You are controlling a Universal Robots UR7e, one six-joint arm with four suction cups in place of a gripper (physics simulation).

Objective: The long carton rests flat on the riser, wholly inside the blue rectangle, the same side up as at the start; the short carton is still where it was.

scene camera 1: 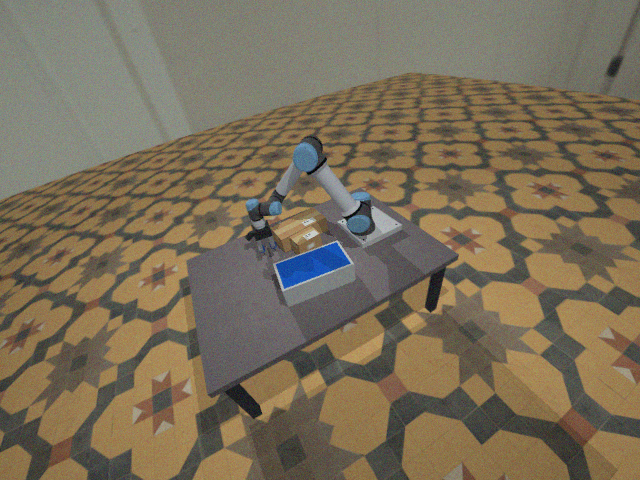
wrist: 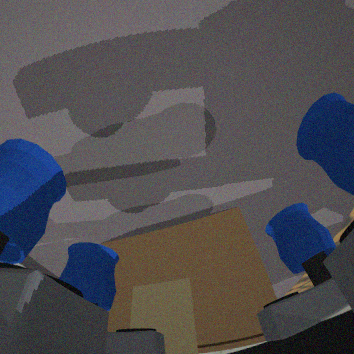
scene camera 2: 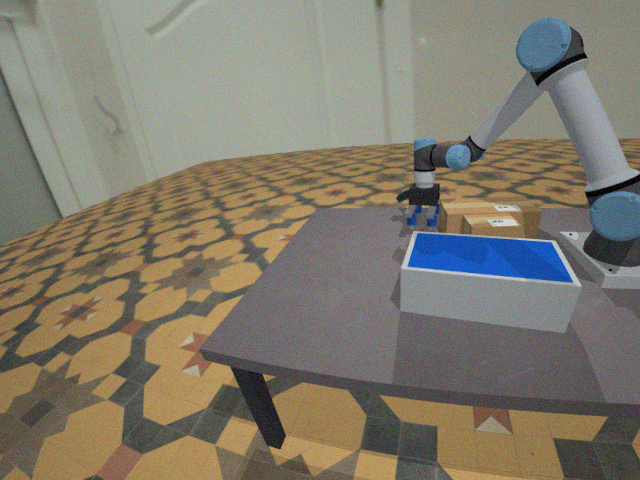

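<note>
The long carton is brown, with a white label on top. It lies flat on the table behind the riser; its taped end face shows in the wrist view. The short carton stands in front of it, between it and the riser. The blue rectangle covers the top of the pale grey riser and bears no carton. My gripper is low beside the long carton's left end, blue cups pointing down, shut with nothing on them.
The dark grey table carries everything. The white base plate of the arm is at the right. The table's left and back edges lie near my gripper. Arm shadows fall on the table beneath the cups.
</note>
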